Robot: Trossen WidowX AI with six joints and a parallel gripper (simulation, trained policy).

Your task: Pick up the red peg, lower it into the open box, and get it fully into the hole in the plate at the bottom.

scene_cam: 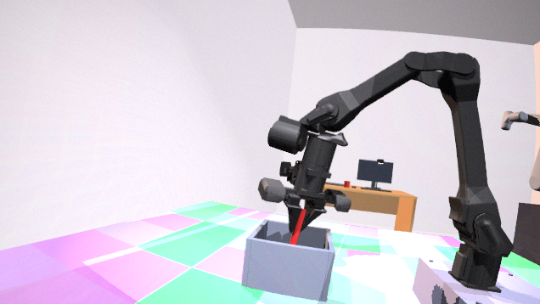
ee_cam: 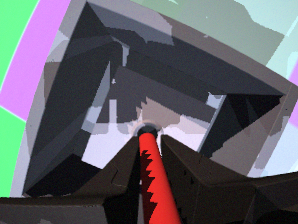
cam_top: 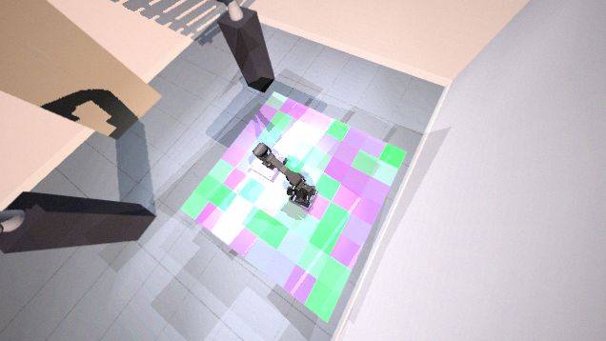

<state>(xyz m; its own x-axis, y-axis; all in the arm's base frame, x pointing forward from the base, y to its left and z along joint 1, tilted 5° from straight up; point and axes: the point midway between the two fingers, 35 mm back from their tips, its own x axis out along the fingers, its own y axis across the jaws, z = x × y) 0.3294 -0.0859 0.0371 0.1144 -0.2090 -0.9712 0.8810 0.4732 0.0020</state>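
Right now my gripper tip is 1 cm to the right of the red peg, 1 cm below it and 1 cm past it. The rest, counted from my gripper tip: plate: 5 cm below, 1 cm to the left; grey box: 7 cm below, 1 cm to the left.
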